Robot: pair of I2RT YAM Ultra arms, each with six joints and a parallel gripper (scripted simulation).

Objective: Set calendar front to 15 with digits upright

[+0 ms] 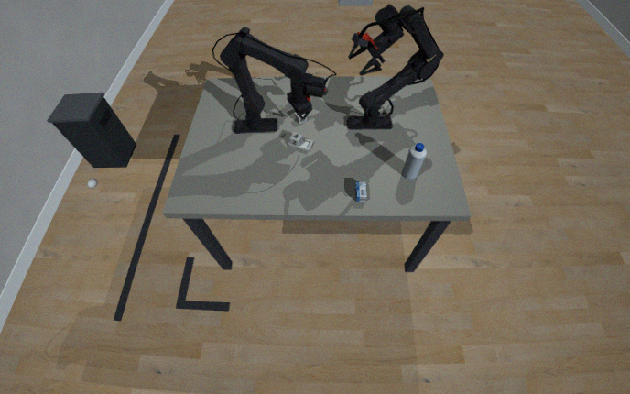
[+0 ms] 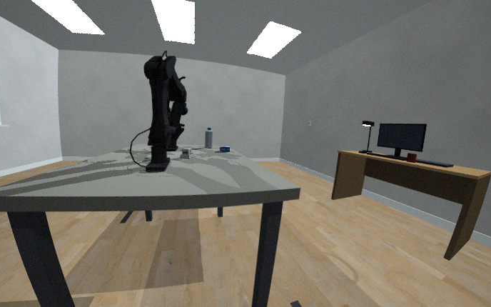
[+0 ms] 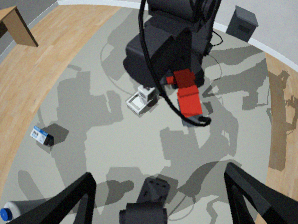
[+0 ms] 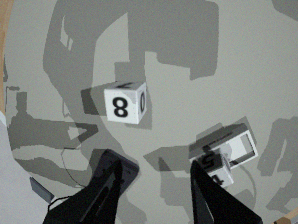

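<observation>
Right now my right hand is 6 cm past the white digit cube and 8 cm above it. From my right hand the other things lie so: white calendar tray: 9 cm ahead, 9 cm below.
</observation>
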